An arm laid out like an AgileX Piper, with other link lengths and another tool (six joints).
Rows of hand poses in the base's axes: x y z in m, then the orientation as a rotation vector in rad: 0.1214, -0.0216, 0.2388, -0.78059, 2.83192, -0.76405; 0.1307, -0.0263, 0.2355, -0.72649, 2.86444, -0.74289; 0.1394, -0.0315, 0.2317, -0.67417, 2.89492, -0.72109; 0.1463, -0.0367, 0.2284, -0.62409, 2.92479, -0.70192; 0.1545, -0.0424, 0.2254, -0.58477, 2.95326, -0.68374; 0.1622, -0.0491, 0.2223, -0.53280, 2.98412, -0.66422; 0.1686, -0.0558, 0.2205, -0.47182, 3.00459, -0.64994; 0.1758, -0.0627, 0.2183, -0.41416, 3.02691, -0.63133; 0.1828, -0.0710, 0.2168, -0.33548, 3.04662, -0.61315; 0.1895, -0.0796, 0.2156, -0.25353, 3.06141, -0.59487; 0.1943, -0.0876, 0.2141, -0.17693, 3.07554, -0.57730; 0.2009, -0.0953, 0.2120, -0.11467, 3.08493, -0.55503; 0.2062, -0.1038, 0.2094, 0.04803, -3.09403, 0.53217; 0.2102, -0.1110, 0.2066, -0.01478, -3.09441, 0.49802; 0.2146, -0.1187, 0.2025, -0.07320, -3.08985, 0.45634; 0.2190, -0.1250, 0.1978, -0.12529, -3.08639, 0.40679; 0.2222, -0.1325, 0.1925, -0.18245, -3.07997, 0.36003; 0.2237, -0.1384, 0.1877, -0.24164, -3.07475, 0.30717
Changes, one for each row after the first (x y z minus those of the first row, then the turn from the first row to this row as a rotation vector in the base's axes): 0.0093, -0.0047, -0.0033, 0.01724, 0.00641, -0.04066; 0.0180, -0.0099, -0.0071, 0.03441, 0.01293, -0.07955; 0.0249, -0.0151, -0.0104, 0.04920, 0.02100, -0.11723; 0.0331, -0.0208, -0.0134, 0.06210, 0.03253, -0.14837; 0.0408, -0.0275, -0.0165, 0.07633, 0.04290, -0.18738; 0.0472, -0.0342, -0.0183, 0.08847, 0.04234, -0.22836; 0.0544, -0.0411, -0.0205, 0.10257, 0.04564, -0.26789; 0.0614, -0.0494, -0.0220, 0.11772, 0.04224, -0.31904; 0.0681, -0.0580, -0.0232, 0.13312, 0.03552, -0.37099; 0.0729, -0.0660, -0.0247, 0.14721, 0.03148, -0.42001; 0.0795, -0.0737, -0.0268, 0.16376, 0.02760, -0.45913; 0.0848, -0.0822, -0.0294, 0.17963, 0.02732, -0.50202; 0.0888, -0.0894, -0.0322, 0.20169, 0.02816, -0.54214; 0.0932, -0.0971, -0.0363, 0.22672, 0.03505, -0.58089; 0.0976, -0.1034, -0.0410, 0.25707, 0.04301, -0.61549; 0.1008, -0.1109, -0.0463, 0.28569, 0.05025, -0.65364; 0.1023, -0.1168, -0.0511, 0.31918, 0.05590, -0.69250
